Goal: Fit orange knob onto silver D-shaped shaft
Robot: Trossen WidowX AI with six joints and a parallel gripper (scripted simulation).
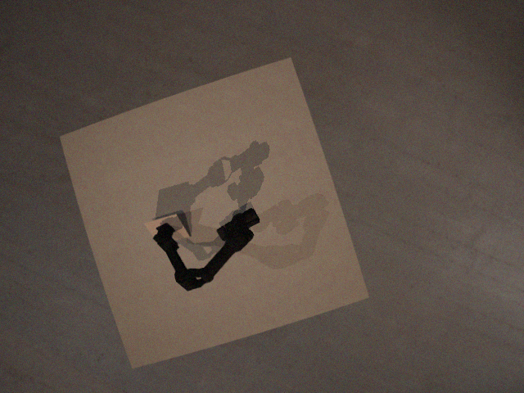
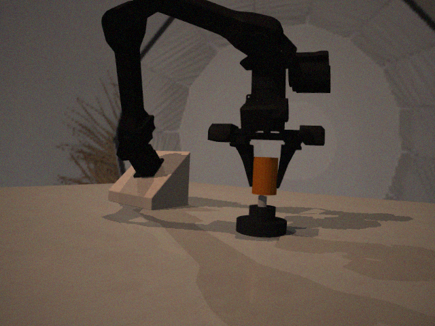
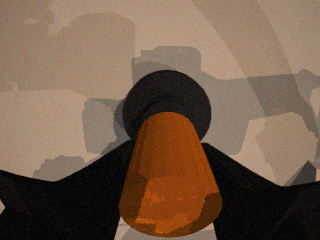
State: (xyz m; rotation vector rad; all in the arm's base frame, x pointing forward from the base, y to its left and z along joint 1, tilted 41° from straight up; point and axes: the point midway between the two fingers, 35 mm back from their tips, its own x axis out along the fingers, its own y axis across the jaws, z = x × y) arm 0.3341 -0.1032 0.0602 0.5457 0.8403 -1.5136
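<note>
The orange knob lies 3 cm above my gripper tip. From my gripper tip the other things lie so: black round pedestal (4 cm below).
</note>
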